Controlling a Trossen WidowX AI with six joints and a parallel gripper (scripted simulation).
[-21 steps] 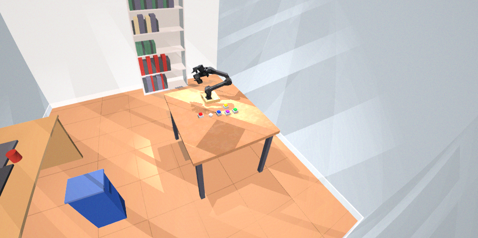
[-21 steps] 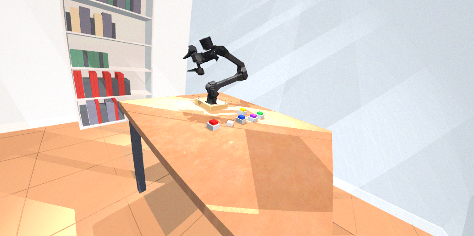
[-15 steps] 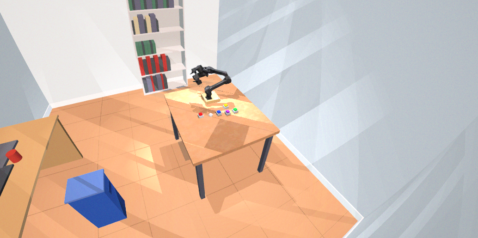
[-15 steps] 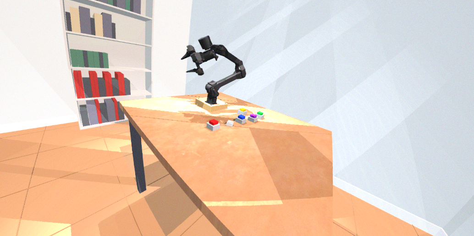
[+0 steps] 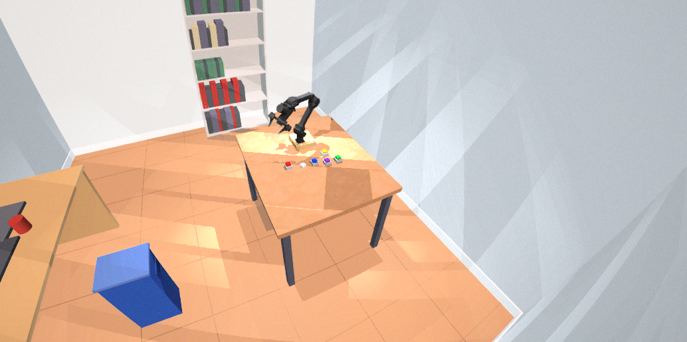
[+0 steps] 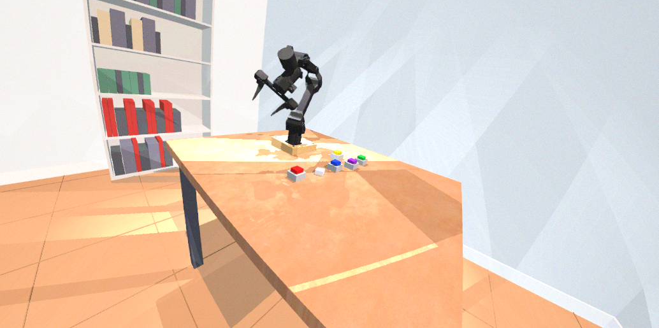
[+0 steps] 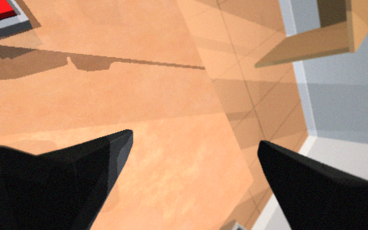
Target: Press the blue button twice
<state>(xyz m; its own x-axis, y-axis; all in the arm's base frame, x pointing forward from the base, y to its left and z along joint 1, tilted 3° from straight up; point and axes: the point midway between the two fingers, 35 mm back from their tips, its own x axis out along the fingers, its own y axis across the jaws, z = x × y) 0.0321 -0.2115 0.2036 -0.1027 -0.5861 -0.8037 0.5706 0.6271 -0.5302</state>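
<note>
The blue button is 230 mm ahead of my gripper tip, 220 mm to the left of it and 190 mm below it. Round my gripper tip: yellow button 160 mm ahead, 340 mm to the left, 190 mm below; white block 210 mm ahead, 130 mm to the left, 210 mm below; red button 180 mm ahead, 30 mm to the left, 190 mm below.
</note>
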